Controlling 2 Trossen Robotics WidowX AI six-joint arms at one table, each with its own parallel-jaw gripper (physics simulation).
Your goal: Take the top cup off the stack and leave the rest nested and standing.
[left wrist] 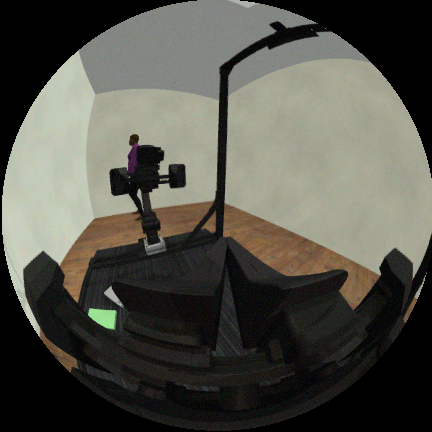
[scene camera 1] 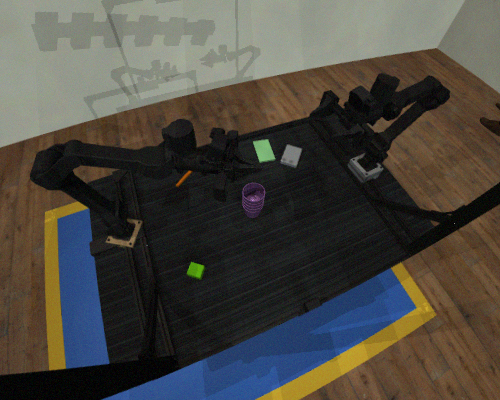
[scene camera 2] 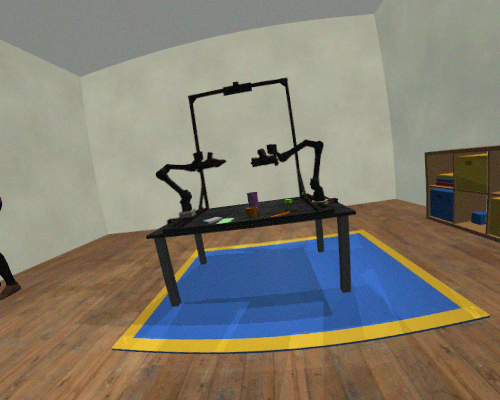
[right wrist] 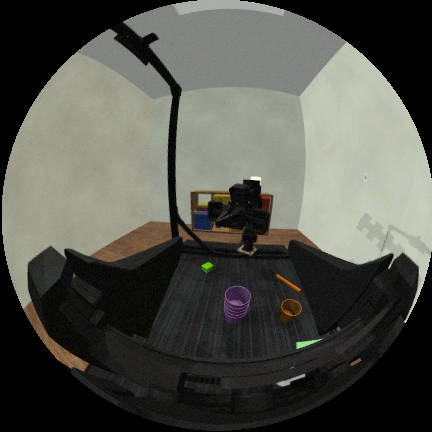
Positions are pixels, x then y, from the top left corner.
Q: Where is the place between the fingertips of the left gripper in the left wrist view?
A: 224, 241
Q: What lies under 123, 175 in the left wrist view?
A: The right gripper.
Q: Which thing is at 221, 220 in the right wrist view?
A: The left gripper.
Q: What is the right gripper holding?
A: Nothing.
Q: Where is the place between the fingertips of the left gripper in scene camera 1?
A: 262, 168
